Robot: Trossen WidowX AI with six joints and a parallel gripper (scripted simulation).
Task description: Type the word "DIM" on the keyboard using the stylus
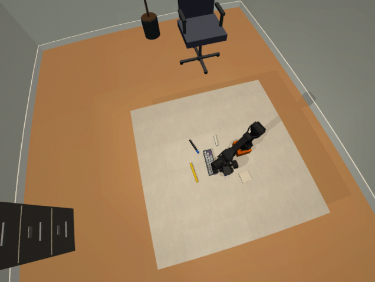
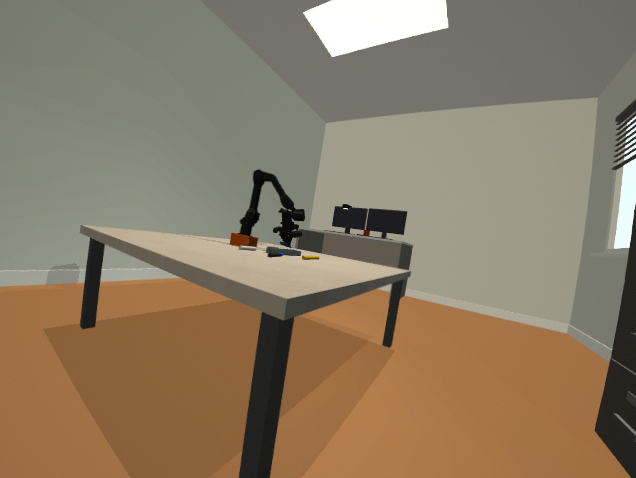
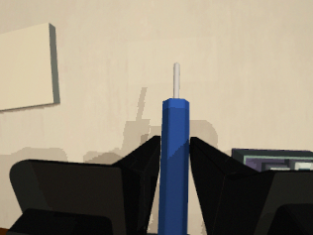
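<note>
The grey block lies 110 mm to the right of my gripper tip and 30 mm below it. Also, from my gripper tip: D key 140 mm to the right, 110 mm ahead, 30 mm below; white pad 150 mm behind, 60 mm to the left, 40 mm below; blue stylus 10 mm to the left.
</note>
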